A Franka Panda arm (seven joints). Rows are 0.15 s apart.
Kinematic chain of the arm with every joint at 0, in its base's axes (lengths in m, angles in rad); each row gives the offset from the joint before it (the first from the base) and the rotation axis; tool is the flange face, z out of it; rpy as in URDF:
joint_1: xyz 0 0 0.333 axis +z
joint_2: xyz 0 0 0 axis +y
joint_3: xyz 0 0 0.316 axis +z
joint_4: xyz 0.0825 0 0 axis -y
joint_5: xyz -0.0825 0 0.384 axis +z
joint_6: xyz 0 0 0 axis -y
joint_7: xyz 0.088 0 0 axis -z
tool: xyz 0 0 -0.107 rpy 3.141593 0 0
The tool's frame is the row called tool.
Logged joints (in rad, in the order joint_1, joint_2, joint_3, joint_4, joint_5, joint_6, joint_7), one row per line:
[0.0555 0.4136 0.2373 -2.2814 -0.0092 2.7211 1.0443]
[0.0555 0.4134 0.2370 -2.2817 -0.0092 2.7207 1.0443]
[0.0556 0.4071 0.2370 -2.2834 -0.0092 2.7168 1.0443]
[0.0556 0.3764 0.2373 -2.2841 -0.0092 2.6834 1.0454]
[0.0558 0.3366 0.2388 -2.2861 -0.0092 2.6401 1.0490]
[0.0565 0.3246 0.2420 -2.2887 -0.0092 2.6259 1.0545]
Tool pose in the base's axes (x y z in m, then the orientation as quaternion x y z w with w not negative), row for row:
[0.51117 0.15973 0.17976 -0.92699 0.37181 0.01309 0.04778]
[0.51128 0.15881 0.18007 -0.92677 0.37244 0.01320 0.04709]
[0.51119 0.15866 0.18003 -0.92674 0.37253 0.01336 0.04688]
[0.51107 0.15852 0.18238 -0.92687 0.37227 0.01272 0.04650]
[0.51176 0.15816 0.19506 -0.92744 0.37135 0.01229 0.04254]
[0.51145 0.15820 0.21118 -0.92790 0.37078 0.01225 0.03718]
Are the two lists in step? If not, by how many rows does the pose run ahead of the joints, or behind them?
The pose runs 1 row behind the joints: the pose in row i belongs to the joints in row i - 1.
